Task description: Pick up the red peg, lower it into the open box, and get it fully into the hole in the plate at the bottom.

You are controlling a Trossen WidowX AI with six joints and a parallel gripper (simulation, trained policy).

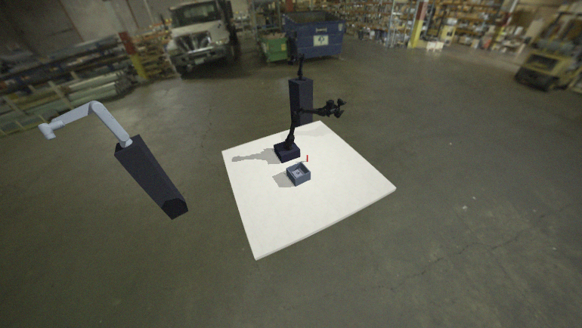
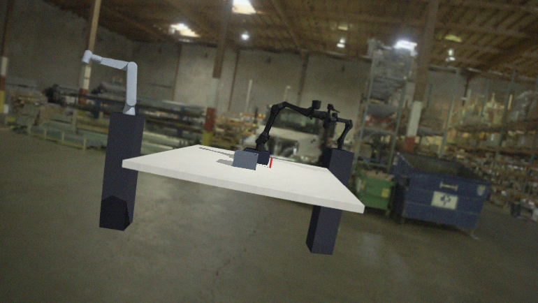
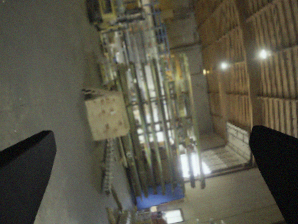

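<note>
Right now my gripper tip is 20 mm past the red peg, 450 mm to the left of it and 420 mm above it. From my gripper tip the other things lie so: grey plate 100 mm ahead, 650 mm to the right, 420 mm below; grey box 100 mm ahead, 650 mm to the right, 430 mm below.
</note>
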